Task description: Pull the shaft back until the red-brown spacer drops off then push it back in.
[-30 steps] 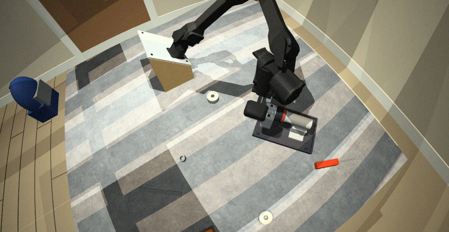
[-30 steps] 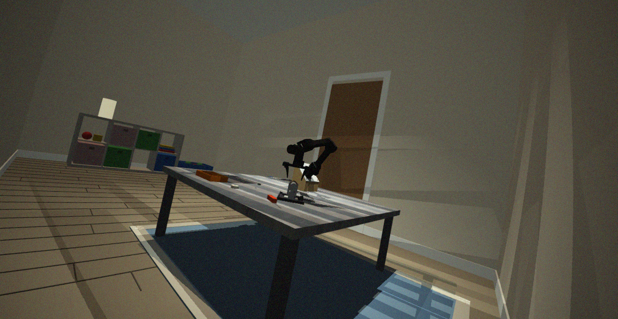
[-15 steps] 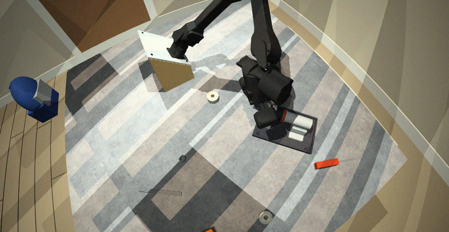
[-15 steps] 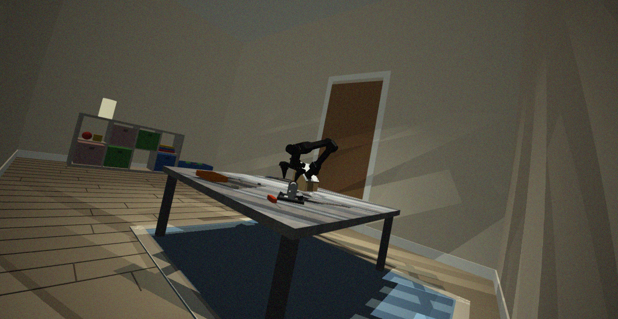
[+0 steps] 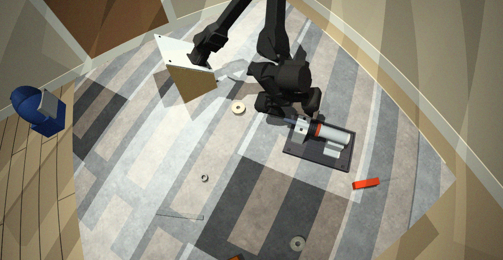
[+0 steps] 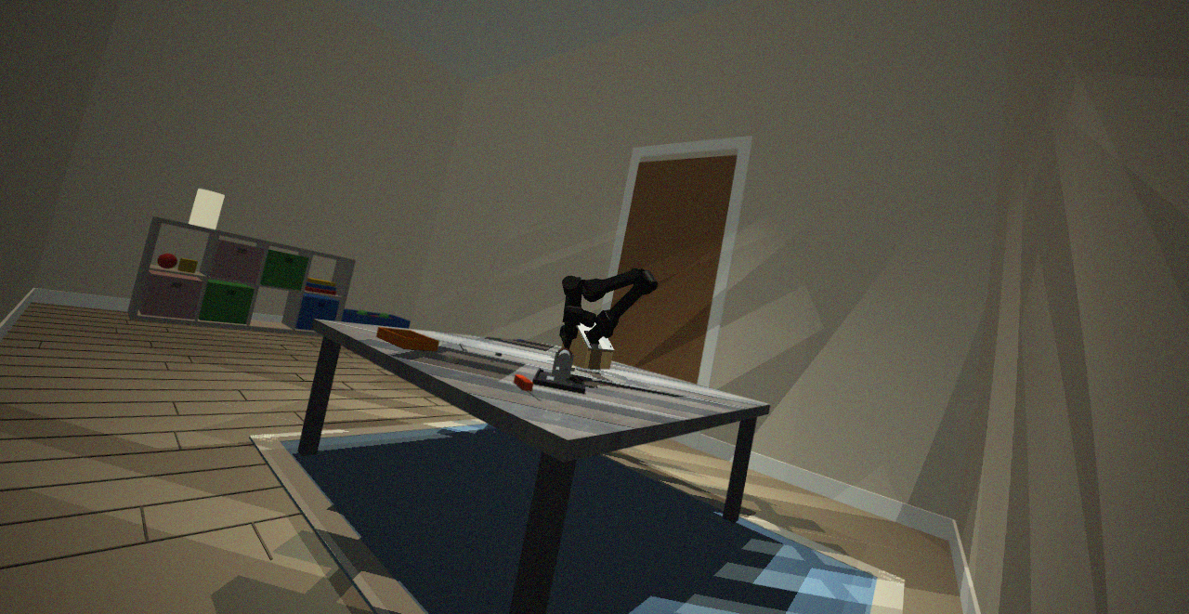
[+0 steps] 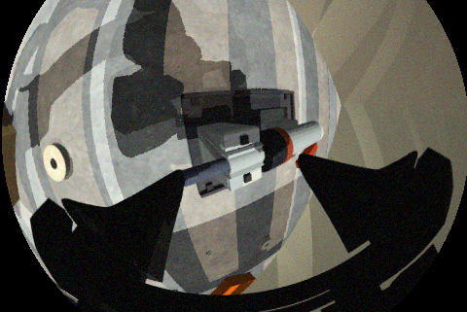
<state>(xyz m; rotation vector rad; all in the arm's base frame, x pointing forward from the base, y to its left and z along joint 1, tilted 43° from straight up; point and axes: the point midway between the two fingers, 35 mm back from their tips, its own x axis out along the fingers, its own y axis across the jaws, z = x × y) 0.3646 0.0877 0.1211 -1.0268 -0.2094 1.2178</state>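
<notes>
My gripper tip is now 30 mm short of the blue-grey shaft, 20 mm to the right of it and 30 mm above it. Also, from my gripper tip: fixture 90 mm ahead, 60 mm to the left, 60 mm below; white washer 180 mm behind, 110 mm to the right, 100 mm below; red-brown spacer 60 mm ahead, 40 mm to the left, 30 mm below.
</notes>
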